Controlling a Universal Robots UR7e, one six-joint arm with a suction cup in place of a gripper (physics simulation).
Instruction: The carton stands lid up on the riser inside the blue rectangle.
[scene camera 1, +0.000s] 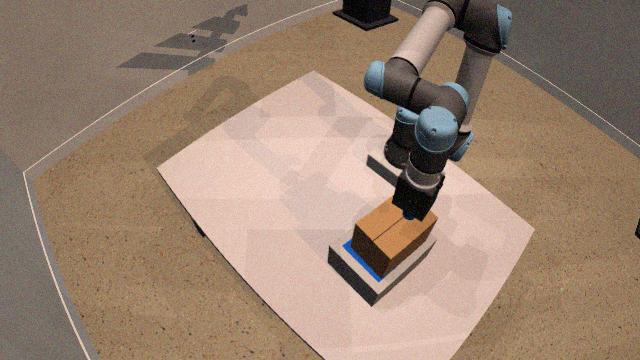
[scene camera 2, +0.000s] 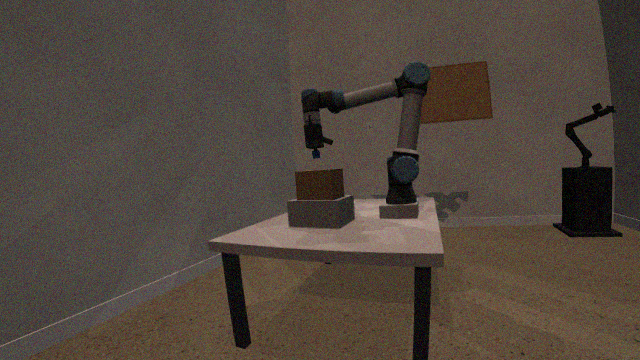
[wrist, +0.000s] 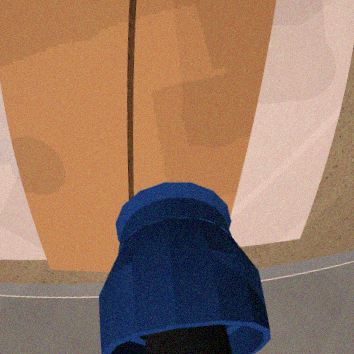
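Where they show: hand, tool point: (scene camera 2: 316, 158) (wrist: 174, 231); arm's base, link origin: (scene camera 1: 404, 153) (scene camera 2: 401, 202).
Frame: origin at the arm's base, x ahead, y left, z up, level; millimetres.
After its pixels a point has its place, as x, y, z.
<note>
The brown carton (scene camera 1: 369, 248) @(419, 221, 141) (scene camera 2: 320, 185) @(295, 293, 120) (wrist: 90, 165) @(330, 205, 186) stands upright on the grey riser (scene camera 1: 349, 272) @(459, 207, 17) (scene camera 2: 314, 214) @(321, 317, -3). Its top face has a dark seam along the middle. A strip of the blue rectangle (scene camera 1: 363, 263) @(425, 221, 56) shows on the riser along the carton's left front side; the carton hides the rest. My gripper, a blue suction cup (scene camera 1: 409, 215) (scene camera 2: 316, 154) (wrist: 175, 200), hangs over the carton. In the scene camera 2 view a gap shows between the cup and the carton's top. The cup holds nothing.
The riser stands on the pale table (scene camera 1: 210, 175) @(573, -406, -64) (scene camera 2: 380, 245) @(-16, 515, -64). The arm's base block (scene camera 2: 399, 210) @(-5, 87, -25) stands farther back on it. A black pedestal (scene camera 1: 367, 12) (scene camera 2: 586, 200) stands on the floor, with a dark arm (scene camera 2: 580, 140) on it. A brown board (scene camera 2: 460, 92) hangs on the wall.
</note>
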